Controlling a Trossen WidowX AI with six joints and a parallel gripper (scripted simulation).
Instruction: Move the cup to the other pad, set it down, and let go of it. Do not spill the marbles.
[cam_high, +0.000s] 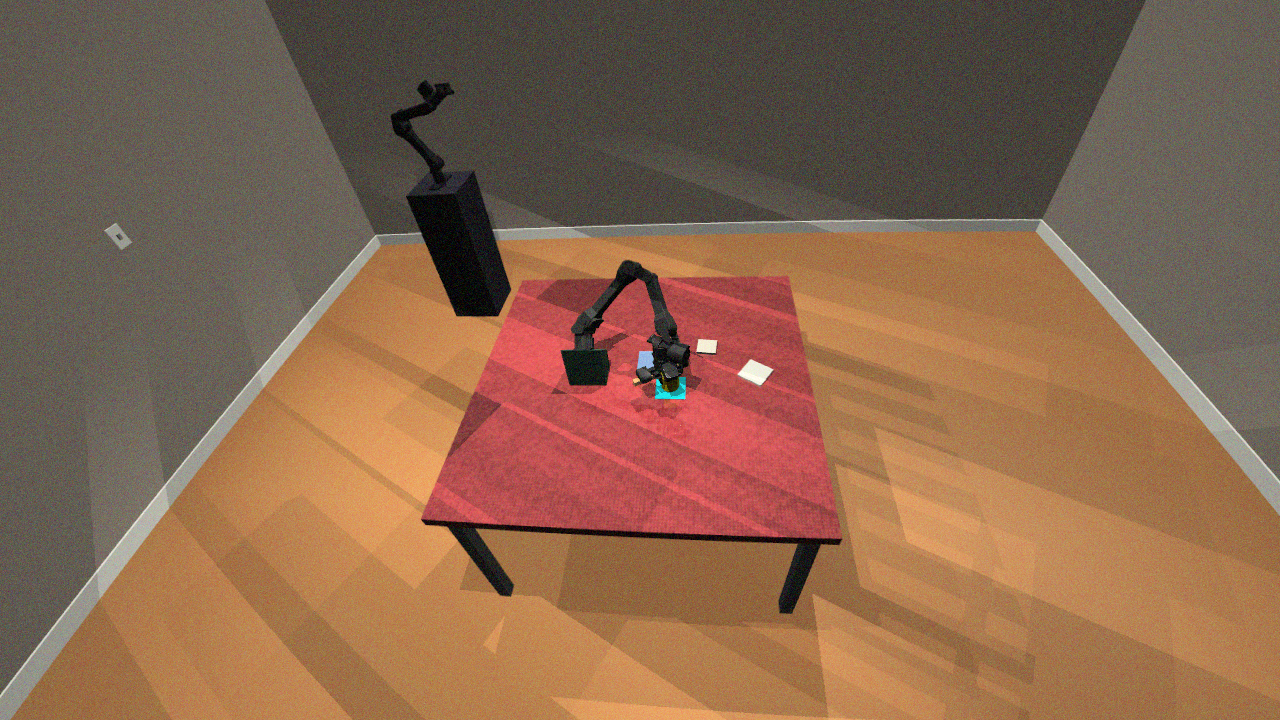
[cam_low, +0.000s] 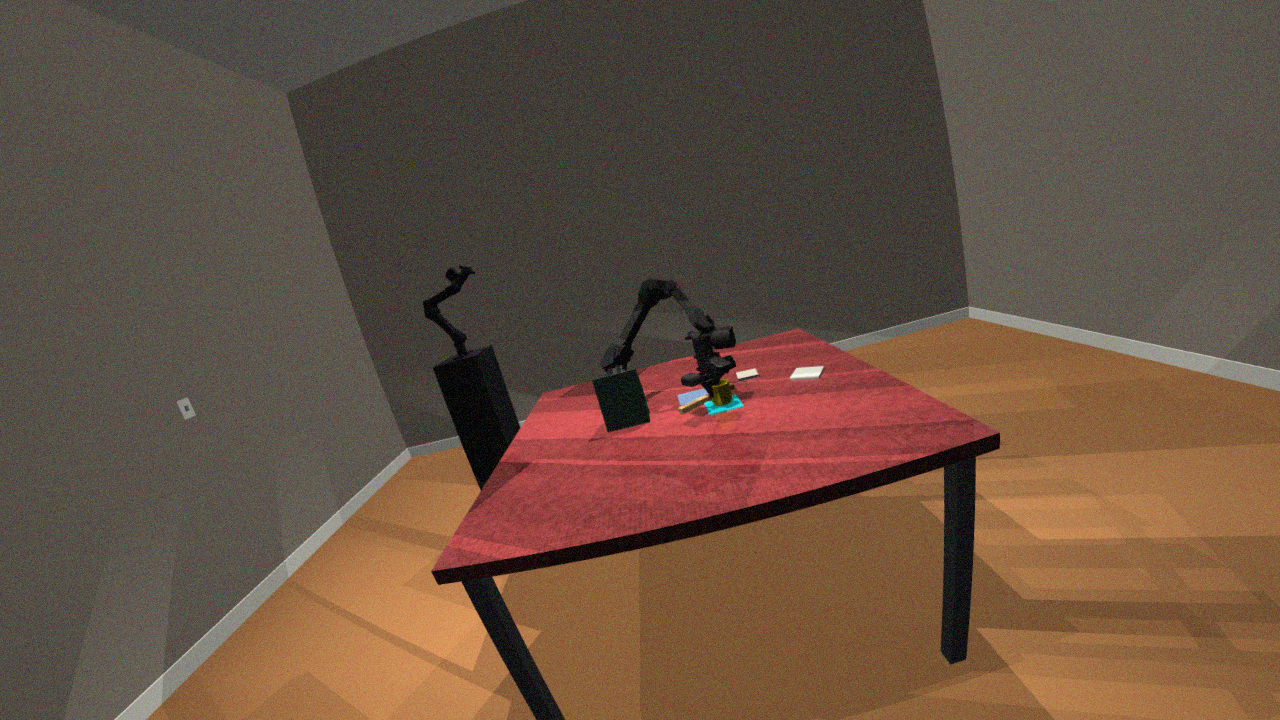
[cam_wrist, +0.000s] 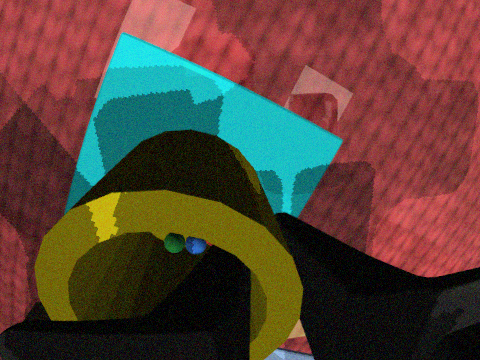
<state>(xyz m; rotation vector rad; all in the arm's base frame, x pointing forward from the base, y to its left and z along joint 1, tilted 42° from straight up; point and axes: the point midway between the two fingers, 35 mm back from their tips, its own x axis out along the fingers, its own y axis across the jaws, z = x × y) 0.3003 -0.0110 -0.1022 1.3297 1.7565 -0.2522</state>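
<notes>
Now: the yellow cup 2 cm ahead of my gripper tip and 2 cm to the left of it. Also, from my gripper tip: light blue pad: 6 cm behind, 16 cm to the left, 5 cm below; then cyan pad: 2 cm ahead, 2 cm to the left, 5 cm below.
</notes>
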